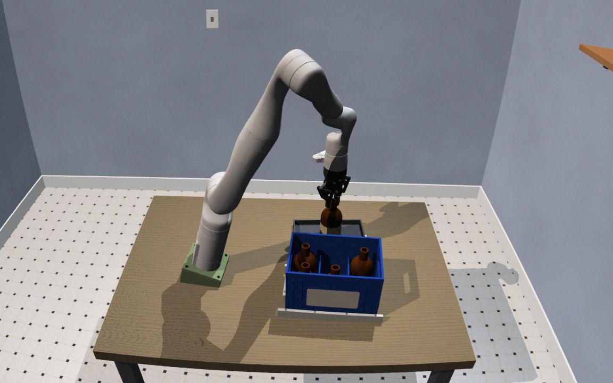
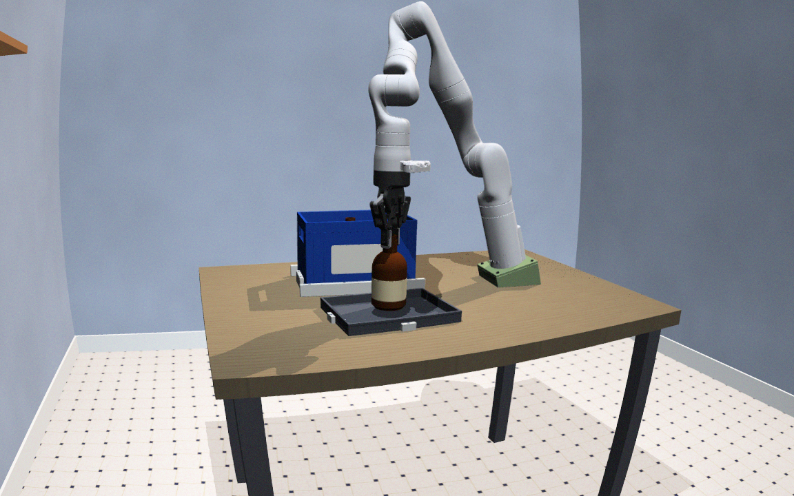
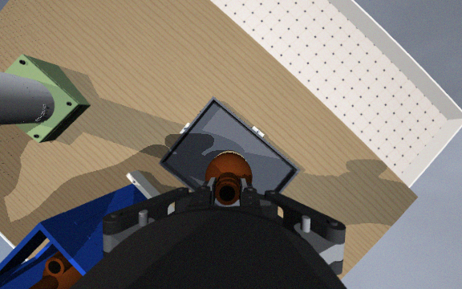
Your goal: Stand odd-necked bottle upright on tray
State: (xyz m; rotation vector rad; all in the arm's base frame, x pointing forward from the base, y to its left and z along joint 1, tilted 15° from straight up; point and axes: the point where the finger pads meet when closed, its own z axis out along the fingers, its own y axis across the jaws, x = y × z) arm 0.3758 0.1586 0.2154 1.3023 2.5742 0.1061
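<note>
My hand is 160 mm above the dark grey tray. The rest, counted from my hand: blue crate (270 mm to the right, 90 mm below, 30 mm behind).
</note>
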